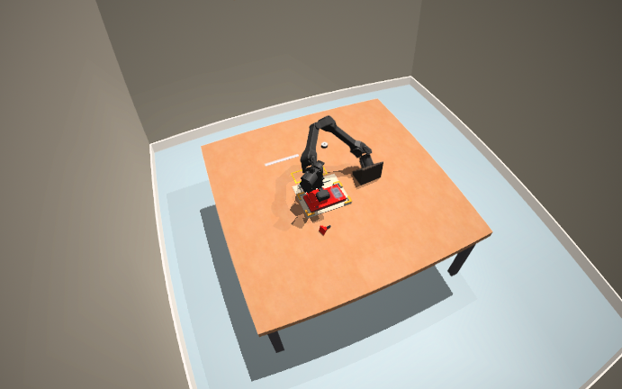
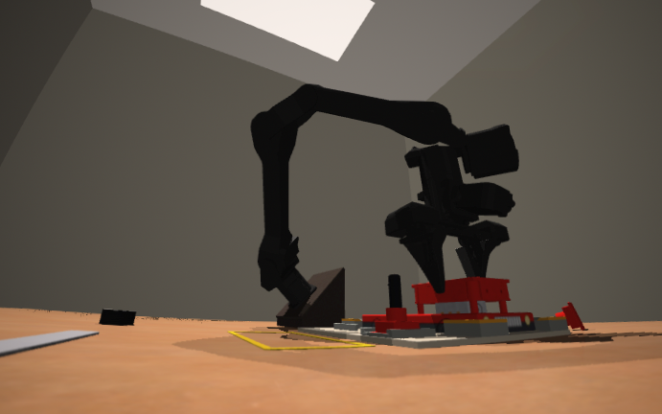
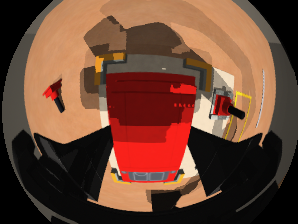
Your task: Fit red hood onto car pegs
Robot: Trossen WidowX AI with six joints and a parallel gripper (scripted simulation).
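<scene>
Now: the grey engine block 30 mm below my gripper tip. The rest, counted from my gripper tip: jig (30 mm behind, 30 mm to the right, 40 mm below); then strip (110 mm ahead, 370 mm to the right, 50 mm below); then red hood (right at my gripper tip).
</scene>
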